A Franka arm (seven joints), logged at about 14 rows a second.
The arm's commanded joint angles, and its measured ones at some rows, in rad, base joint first. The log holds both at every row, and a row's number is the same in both.
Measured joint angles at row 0:
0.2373, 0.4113, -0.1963, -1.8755, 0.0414, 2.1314, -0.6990
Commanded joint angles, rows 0 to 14:
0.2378, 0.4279, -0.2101, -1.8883, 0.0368, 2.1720, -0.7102
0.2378, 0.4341, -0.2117, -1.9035, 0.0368, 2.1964, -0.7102
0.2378, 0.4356, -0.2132, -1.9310, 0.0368, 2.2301, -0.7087
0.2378, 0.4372, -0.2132, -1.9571, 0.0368, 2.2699, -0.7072
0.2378, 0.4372, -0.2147, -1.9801, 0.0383, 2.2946, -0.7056
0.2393, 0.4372, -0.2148, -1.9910, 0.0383, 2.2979, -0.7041
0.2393, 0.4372, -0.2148, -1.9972, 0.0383, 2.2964, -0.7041
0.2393, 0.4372, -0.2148, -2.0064, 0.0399, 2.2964, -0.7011
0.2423, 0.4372, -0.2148, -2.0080, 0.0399, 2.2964, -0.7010
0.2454, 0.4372, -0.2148, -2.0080, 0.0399, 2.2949, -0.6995
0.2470, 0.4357, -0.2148, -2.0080, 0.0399, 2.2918, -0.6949
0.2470, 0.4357, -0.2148, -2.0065, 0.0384, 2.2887, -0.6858
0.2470, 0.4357, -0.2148, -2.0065, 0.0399, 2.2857, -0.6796
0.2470, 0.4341, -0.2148, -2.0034, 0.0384, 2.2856, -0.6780
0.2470, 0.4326, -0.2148, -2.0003, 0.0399, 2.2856, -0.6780
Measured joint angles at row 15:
0.2384, 0.4491, -0.2095, -1.9908, 0.0415, 2.2829, -0.6924
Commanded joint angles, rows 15 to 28:
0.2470, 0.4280, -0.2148, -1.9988, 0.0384, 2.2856, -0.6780
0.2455, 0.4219, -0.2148, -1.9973, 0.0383, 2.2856, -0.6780
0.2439, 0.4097, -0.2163, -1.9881, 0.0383, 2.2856, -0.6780
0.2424, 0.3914, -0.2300, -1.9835, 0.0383, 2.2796, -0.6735
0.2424, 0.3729, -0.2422, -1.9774, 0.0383, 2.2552, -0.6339
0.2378, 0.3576, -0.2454, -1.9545, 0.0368, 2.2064, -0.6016
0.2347, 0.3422, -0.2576, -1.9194, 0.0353, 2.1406, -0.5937
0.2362, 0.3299, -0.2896, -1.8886, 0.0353, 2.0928, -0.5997
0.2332, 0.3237, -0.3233, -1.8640, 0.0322, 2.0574, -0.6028
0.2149, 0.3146, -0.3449, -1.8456, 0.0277, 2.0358, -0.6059
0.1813, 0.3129, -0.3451, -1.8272, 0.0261, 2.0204, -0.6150
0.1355, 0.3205, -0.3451, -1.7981, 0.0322, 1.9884, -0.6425
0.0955, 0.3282, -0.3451, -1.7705, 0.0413, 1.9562, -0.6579
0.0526, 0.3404, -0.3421, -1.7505, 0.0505, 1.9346, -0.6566
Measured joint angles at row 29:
0.1237, 0.3165, -0.3507, -1.8042, 0.0387, 1.9877, -0.6375
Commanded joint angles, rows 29 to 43:
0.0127, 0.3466, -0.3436, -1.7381, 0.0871, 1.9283, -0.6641
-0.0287, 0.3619, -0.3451, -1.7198, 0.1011, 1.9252, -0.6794
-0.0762, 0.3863, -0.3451, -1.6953, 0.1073, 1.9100, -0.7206
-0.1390, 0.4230, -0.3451, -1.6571, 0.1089, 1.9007, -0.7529
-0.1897, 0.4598, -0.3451, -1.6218, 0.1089, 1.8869, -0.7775
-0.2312, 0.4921, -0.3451, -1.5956, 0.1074, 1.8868, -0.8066
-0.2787, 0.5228, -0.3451, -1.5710, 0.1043, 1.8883, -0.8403
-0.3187, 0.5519, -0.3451, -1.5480, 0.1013, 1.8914, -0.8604
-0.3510, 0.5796, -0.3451, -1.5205, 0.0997, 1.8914, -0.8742
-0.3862, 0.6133, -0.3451, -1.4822, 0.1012, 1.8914, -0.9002
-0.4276, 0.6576, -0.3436, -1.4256, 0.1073, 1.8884, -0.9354
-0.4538, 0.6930, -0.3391, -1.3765, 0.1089, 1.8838, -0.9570
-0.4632, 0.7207, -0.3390, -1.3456, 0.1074, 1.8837, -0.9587
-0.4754, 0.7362, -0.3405, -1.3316, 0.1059, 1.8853, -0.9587
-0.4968, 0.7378, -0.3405, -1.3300, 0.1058, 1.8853, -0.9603
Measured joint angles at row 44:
-0.4616, 0.6928, -0.3506, -1.4092, 0.0922, 1.9237, -0.9410
